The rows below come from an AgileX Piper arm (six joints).
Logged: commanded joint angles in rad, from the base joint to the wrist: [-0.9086, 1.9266, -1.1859, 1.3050, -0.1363, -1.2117]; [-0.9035, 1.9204, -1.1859, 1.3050, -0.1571, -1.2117]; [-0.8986, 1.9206, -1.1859, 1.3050, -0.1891, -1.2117]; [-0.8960, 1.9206, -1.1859, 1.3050, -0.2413, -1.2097]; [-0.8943, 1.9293, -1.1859, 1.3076, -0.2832, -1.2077]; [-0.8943, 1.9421, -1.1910, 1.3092, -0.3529, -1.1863]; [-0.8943, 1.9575, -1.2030, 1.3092, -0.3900, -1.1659]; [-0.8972, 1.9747, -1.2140, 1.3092, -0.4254, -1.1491]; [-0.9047, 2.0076, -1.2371, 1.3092, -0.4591, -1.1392]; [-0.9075, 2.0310, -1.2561, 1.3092, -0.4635, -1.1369]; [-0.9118, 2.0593, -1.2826, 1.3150, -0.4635, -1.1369]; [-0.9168, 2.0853, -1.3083, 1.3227, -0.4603, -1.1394]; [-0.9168, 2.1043, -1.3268, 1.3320, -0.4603, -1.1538]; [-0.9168, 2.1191, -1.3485, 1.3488, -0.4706, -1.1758]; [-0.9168, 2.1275, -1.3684, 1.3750, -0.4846, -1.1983]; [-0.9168, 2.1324, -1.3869, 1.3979, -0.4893, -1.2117]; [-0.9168, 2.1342, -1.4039, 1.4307, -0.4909, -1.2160]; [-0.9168, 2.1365, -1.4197, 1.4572, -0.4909, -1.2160]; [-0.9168, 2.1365, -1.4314, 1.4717, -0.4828, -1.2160]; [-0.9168, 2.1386, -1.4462, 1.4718, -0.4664, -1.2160]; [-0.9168, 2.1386, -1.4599, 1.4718, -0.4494, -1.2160]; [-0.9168, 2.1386, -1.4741, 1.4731, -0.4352, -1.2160]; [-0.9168, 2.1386, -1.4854, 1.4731, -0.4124, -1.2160]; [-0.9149, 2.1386, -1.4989, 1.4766, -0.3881, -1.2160]
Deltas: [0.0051, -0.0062, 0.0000, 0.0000, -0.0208, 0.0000]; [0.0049, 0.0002, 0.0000, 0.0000, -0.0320, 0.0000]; [0.0026, 0.0000, 0.0000, 0.0000, -0.0522, 0.0020]; [0.0017, 0.0087, 0.0000, 0.0026, -0.0419, 0.0020]; [0.0000, 0.0128, -0.0051, 0.0016, -0.0697, 0.0214]; [0.0000, 0.0154, -0.0120, 0.0000, -0.0371, 0.0204]; [-0.0029, 0.0172, -0.0110, 0.0000, -0.0354, 0.0168]; [-0.0075, 0.0329, -0.0231, 0.0000, -0.0337, 0.0099]; [-0.0028, 0.0234, -0.0190, 0.0000, -0.0044, 0.0023]; [-0.0043, 0.0283, -0.0265, 0.0058, 0.0000, 0.0000]; [-0.0050, 0.0260, -0.0257, 0.0077, 0.0032, -0.0025]; [0.0000, 0.0190, -0.0185, 0.0093, 0.0000, -0.0144]; [0.0000, 0.0148, -0.0217, 0.0168, -0.0103, -0.0220]; [0.0000, 0.0084, -0.0199, 0.0262, -0.0140, -0.0225]; [0.0000, 0.0049, -0.0185, 0.0229, -0.0047, -0.0134]; [0.0000, 0.0018, -0.0170, 0.0328, -0.0016, -0.0043]; [0.0000, 0.0023, -0.0158, 0.0265, 0.0000, 0.0000]; [0.0000, 0.0000, -0.0117, 0.0145, 0.0081, 0.0000]; [0.0000, 0.0021, -0.0148, 0.0001, 0.0164, 0.0000]; [0.0000, 0.0000, -0.0137, 0.0000, 0.0170, 0.0000]; [0.0000, 0.0000, -0.0142, 0.0013, 0.0142, 0.0000]; [0.0000, 0.0000, -0.0113, 0.0000, 0.0228, 0.0000]; [0.0019, 0.0000, -0.0135, 0.0035, 0.0243, 0.0000]
